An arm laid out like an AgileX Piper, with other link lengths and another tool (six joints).
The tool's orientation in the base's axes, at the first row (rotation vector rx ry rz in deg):
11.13 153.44 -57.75
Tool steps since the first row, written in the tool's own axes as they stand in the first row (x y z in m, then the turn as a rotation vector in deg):
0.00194 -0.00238 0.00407 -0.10 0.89 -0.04
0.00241 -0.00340 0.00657 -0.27 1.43 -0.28
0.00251 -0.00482 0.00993 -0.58 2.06 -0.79
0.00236 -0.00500 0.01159 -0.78 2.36 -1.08
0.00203 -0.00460 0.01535 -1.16 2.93 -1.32
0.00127 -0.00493 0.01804 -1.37 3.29 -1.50
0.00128 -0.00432 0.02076 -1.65 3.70 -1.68
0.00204 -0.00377 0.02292 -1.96 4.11 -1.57
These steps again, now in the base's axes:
-0.00154 -0.00442 -0.00202 0.28 0.69 -0.50
-0.00169 -0.00683 -0.00333 0.51 1.25 -0.61
-0.00141 -0.01011 -0.00489 0.84 2.05 -0.55
-0.00096 -0.01135 -0.00593 1.04 2.46 -0.47
0.00021 -0.01355 -0.00879 1.48 3.03 -0.54
0.00142 -0.01560 -0.01029 1.72 3.42 -0.57
0.00210 -0.01695 -0.01263 2.04 3.83 -0.61
0.00194 -0.01795 -0.01476 2.45 4.06 -0.86

